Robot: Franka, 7 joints.
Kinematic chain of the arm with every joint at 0, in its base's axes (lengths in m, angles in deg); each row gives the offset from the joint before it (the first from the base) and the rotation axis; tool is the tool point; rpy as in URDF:
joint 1: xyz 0 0 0.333 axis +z
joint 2: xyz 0 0 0 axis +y
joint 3: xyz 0 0 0.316 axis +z
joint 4: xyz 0.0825 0 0 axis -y
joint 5: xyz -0.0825 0 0.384 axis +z
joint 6: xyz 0 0 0 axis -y
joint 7: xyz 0.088 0 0 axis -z
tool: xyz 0 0 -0.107 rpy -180 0 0
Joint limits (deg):
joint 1: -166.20..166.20
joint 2: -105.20..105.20
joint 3: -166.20..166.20
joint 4: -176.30..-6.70
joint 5: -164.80..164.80
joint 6: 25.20..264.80
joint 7: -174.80..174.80
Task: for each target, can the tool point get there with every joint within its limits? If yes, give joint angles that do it. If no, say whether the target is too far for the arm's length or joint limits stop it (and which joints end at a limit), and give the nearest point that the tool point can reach.
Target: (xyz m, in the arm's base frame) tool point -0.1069 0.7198 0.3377
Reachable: yes | joints -75.90 -71.35 137.56 -45.81 -47.81 242.77 -51.07
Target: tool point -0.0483 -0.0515 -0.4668
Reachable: no: joint limits stop it (at a limit: joint 2) | nearest point -0.0787 -0.0840 -0.3334 | short by 0.141 m
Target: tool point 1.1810 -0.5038 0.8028
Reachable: no: too far | nearest point 0.7410 -0.3161 0.6278 | short by 0.509 m
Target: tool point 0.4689 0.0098 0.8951
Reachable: yes | joints 85.00 -20.94 -74.21 -77.17 93.73 86.50 -58.65
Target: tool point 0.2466 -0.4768 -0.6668
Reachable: no: too far | nearest point 0.2009 -0.3884 -0.3380 | short by 0.344 m
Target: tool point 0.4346 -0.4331 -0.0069
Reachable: yes | joints -26.25 64.40 -24.57 -88.68 58.46 113.65 12.89
